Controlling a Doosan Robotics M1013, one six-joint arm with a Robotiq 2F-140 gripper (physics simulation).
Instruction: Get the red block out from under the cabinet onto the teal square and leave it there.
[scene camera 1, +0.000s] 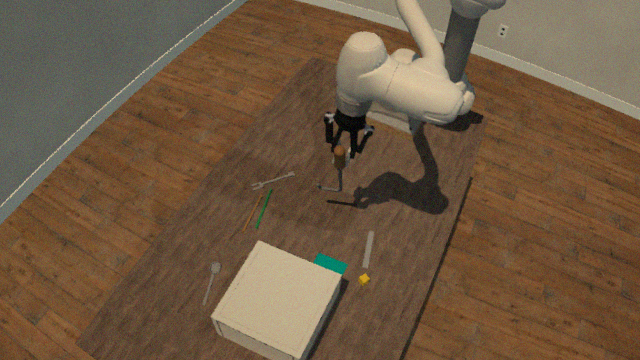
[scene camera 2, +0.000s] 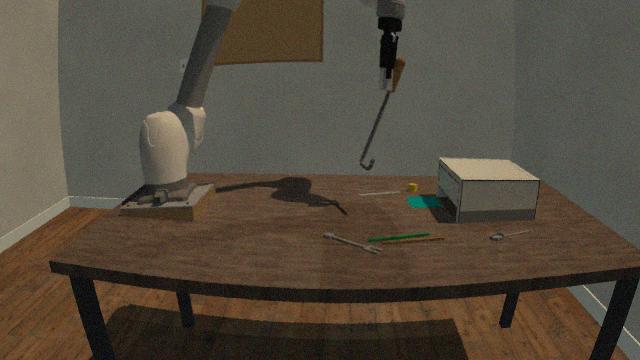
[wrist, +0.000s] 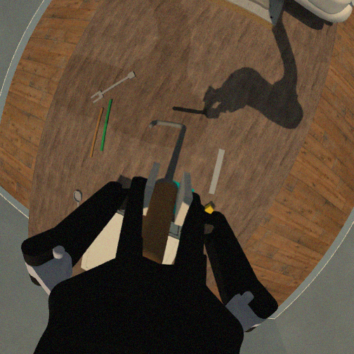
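My gripper is shut on the wooden handle of a hooked metal tool and holds it high above the table. The tool's grey rod slants down, with its bent hook at the low end, clear of the table top. The cream-white cabinet stands on the table. The flat teal square lies beside the cabinet, on the side facing the robot's base. The red block does not show in any view.
A yellow block and a pale flat strip lie near the teal square. Across the table lie a fork-ended tool, a green stick, a brown stick and a spoon-like tool.
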